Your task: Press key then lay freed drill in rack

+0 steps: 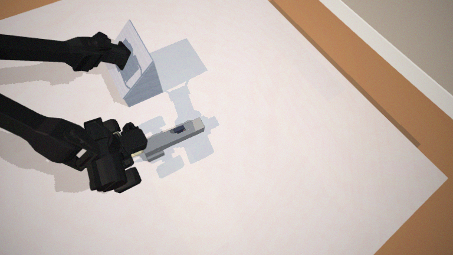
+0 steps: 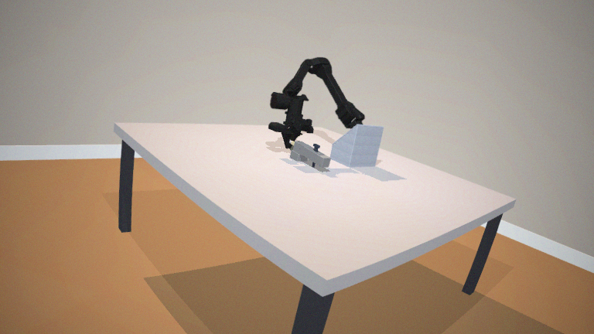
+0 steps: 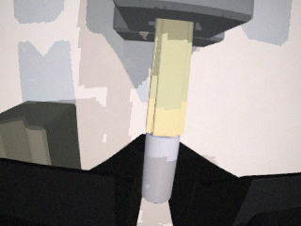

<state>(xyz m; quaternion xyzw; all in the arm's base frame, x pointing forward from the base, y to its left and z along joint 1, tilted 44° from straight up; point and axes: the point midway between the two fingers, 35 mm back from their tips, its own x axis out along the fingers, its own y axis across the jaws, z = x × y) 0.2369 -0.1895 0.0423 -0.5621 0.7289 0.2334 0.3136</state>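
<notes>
Now: the pale grey drill 1 cm ahead of my gripper tip, 5 cm to the left of it and 3 cm above it. Round my gripper tip: grey block 3 cm ahead, 14 cm to the left, 2 cm above; dark blue key 3 cm ahead, 17 cm to the left, 3 cm above; olive-grey rack 8 cm behind, 1 cm to the right.
</notes>
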